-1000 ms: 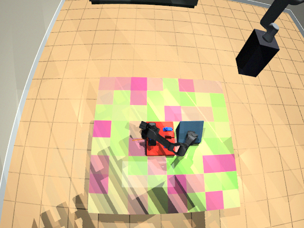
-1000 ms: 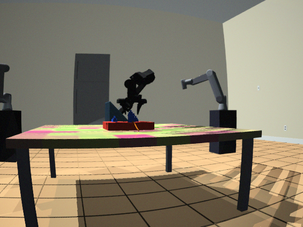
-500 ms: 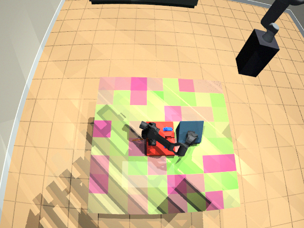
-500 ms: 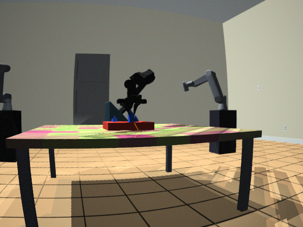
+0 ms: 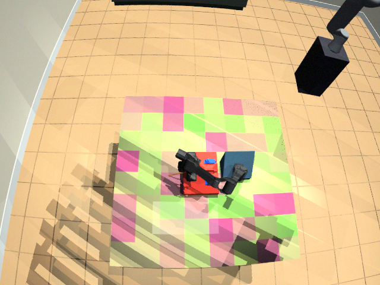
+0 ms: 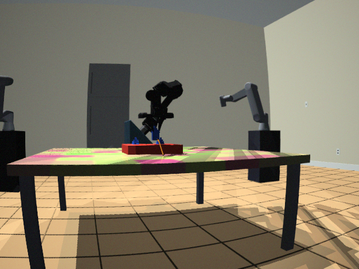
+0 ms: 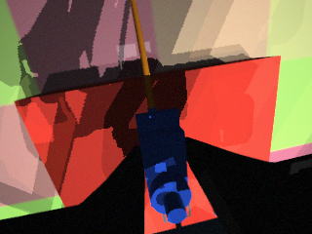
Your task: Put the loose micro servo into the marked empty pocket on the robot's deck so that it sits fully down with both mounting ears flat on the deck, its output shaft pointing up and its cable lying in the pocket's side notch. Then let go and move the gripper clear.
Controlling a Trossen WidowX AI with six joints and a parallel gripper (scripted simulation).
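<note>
Now: the red deck 3 cm behind my gripper tip, 2 cm to the right of it and 10 cm below it.
</note>
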